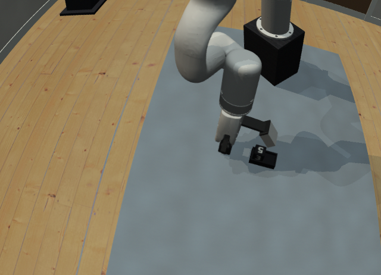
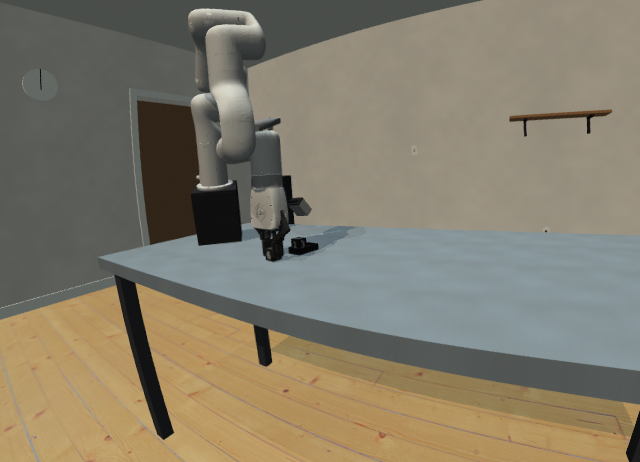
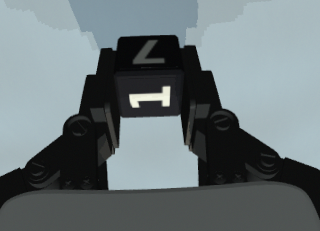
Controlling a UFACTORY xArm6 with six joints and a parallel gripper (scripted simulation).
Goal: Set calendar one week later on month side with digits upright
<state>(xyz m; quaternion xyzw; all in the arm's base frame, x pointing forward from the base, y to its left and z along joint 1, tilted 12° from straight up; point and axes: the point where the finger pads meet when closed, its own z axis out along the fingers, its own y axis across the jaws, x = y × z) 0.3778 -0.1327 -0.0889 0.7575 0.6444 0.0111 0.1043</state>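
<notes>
My hand is 11 cm to the right of the black tray, 2 cm short of it and 2 cm above it.
</notes>
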